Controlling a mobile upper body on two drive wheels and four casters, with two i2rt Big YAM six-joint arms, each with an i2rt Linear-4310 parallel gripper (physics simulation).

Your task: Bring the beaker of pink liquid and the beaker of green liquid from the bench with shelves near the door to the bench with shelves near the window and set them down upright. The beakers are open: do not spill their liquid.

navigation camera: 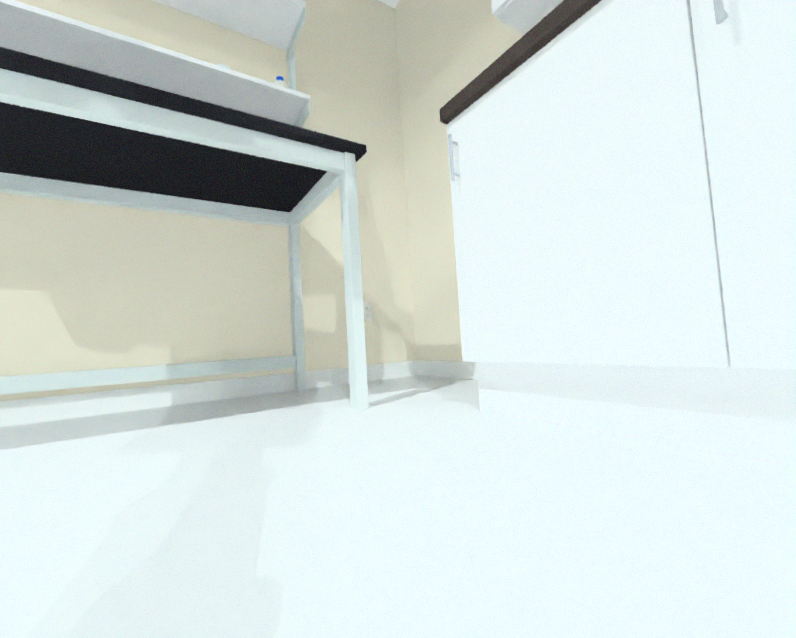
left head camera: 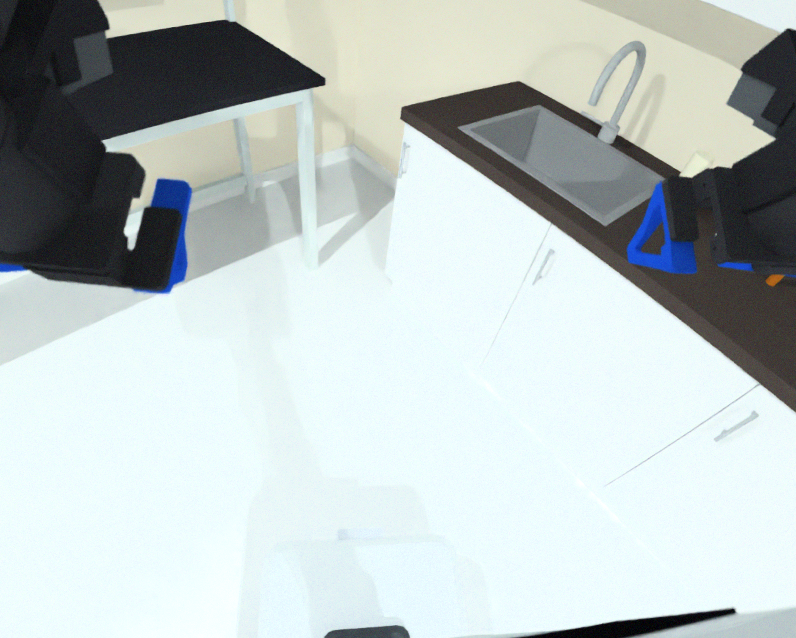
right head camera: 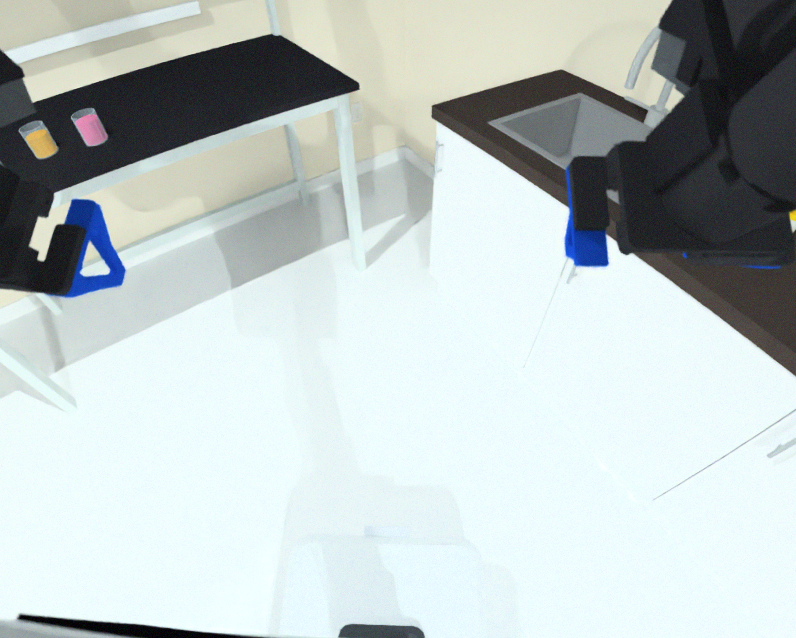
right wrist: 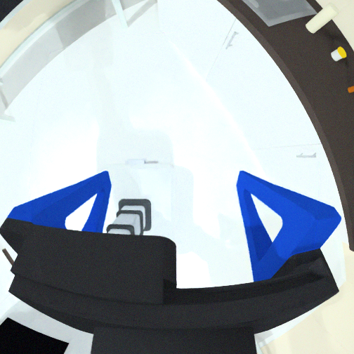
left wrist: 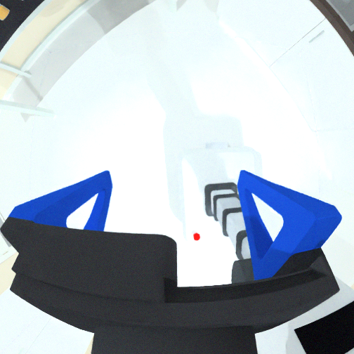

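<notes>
The beaker of pink liquid (right head camera: 91,128) stands upright on the black-topped bench (right head camera: 219,79) (left head camera: 199,73) (navigation camera: 265,126) at the upper left in the right head view. The beaker of green liquid does not show. My left gripper (left wrist: 174,177) is open and empty, over the floor, in front of and lower in the picture than the pink beaker. My right gripper (right wrist: 173,177) (left head camera: 704,255) is open and empty, at the right near the brown counter. Both grippers are well apart from the beaker. The bench's left part is hidden behind my left arm in the left head view.
A beaker of orange liquid (right head camera: 41,140) stands left of the pink one. A brown counter (left head camera: 704,302) (right head camera: 717,299) with a sink (left head camera: 584,166) and faucet (left head camera: 631,86) runs along the right. A shelf (navigation camera: 199,73) is above the bench; its leg (navigation camera: 353,285) stands near the corner.
</notes>
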